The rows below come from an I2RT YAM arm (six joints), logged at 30 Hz.
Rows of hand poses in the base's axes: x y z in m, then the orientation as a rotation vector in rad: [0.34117 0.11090 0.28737 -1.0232 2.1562 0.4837]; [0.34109 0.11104 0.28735 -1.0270 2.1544 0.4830]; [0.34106 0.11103 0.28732 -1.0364 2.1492 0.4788]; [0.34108 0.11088 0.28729 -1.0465 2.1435 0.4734]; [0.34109 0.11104 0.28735 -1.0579 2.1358 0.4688]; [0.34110 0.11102 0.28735 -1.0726 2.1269 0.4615]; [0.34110 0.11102 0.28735 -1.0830 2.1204 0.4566]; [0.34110 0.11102 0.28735 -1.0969 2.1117 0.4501]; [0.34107 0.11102 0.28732 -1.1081 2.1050 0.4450]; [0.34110 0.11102 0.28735 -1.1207 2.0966 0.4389]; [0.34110 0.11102 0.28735 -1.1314 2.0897 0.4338]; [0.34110 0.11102 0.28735 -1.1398 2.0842 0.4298]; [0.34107 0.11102 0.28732 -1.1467 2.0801 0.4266]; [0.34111 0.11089 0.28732 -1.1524 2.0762 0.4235]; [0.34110 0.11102 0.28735 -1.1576 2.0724 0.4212]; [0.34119 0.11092 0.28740 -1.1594 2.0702 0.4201]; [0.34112 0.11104 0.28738 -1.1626 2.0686 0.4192]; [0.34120 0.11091 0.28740 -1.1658 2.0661 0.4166]
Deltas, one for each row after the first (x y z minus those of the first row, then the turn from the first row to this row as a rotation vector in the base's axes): [-0.00008 0.00014 -0.00002 -0.0012 -0.0013 0.0028]; [-0.00011 0.00013 -0.00005 -0.0052 -0.0063 0.0090]; [-0.00009 -0.00002 -0.00008 -0.0100 -0.0120 0.0156]; [-0.00008 0.00014 -0.00002 -0.0140 -0.0189 0.0236]; [-0.00007 0.00012 -0.00002 -0.0205 -0.0274 0.0334]; [-0.00007 0.00012 -0.00002 -0.0249 -0.0335 0.0405]; [-0.00007 0.00012 -0.00002 -0.0308 -0.0414 0.0500]; [-0.00010 0.00012 -0.00005 -0.0356 -0.0475 0.0576]; [-0.00007 0.00012 -0.00002 -0.0409 -0.0552 0.0663]; [-0.00007 0.00012 -0.00002 -0.0455 -0.0614 0.0737]; [-0.00007 0.00012 -0.00002 -0.0490 -0.0663 0.0795]; [-0.00010 0.00012 -0.00005 -0.0521 -0.0699 0.0843]; [-0.00006 -0.00001 -0.00005 -0.0547 -0.0735 0.0881]; [-0.00007 0.00012 -0.00002 -0.0567 -0.0768 0.0919]; [0.00002 0.00002 0.00003 -0.0572 -0.0788 0.0933]; [-0.00005 0.00014 0.00001 -0.0584 -0.0799 0.0956]; [0.00003 0.00001 0.00003 -0.0603 -0.0826 0.0976]
